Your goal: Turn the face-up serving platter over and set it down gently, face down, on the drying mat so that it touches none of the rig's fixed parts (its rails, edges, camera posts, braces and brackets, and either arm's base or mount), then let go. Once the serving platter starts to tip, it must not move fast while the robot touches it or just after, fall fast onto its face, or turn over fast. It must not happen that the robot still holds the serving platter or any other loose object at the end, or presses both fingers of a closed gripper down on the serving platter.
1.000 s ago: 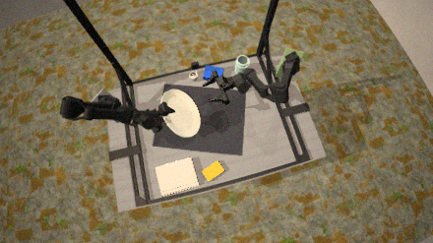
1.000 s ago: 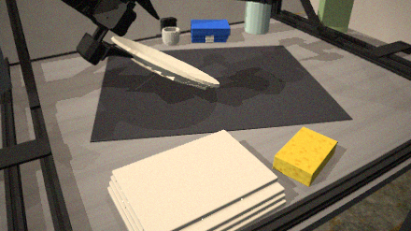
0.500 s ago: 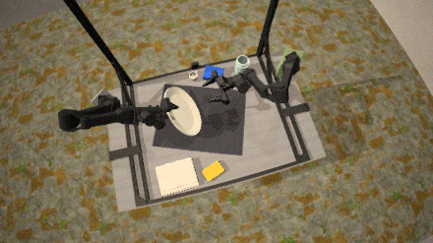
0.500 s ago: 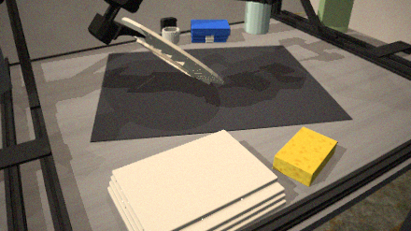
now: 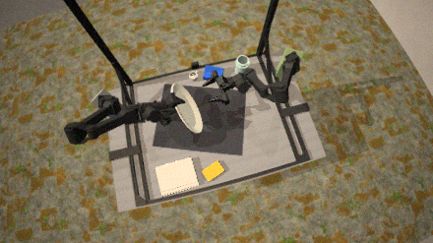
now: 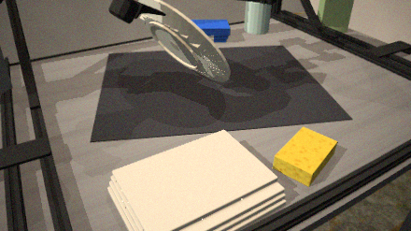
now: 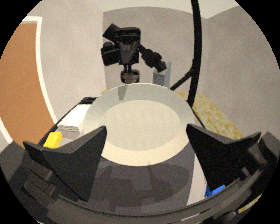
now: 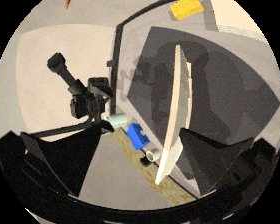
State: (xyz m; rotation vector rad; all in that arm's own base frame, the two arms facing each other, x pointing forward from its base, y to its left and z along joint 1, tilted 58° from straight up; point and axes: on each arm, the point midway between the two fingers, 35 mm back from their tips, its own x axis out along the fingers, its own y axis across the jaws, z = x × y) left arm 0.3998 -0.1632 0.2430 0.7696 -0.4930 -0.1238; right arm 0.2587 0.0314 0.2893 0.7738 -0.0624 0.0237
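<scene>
Right now my right hand is 30 mm past the cream oval serving platter, 40 mm to the right of it and 140 mm above it. Also, from my right hand: blue box: 250 mm behind, 250 mm to the left, 210 mm below; small cup: 270 mm behind, 130 mm to the left, 210 mm below; dark drying mat: 10 mm ahead, 110 mm to the left, 240 mm below.
Now: left hand 16 cm to the left of the cream oval serving platter, 10 cm above it and 2 cm short of it. The rest, counted from my left hand: blue box 19 cm behind, 17 cm below, 6 cm to the left; then small cup 21 cm behind, 18 cm below, 6 cm to the right; then dark drying mat 20 cm below, 8 cm to the right, 6 cm ahead.
</scene>
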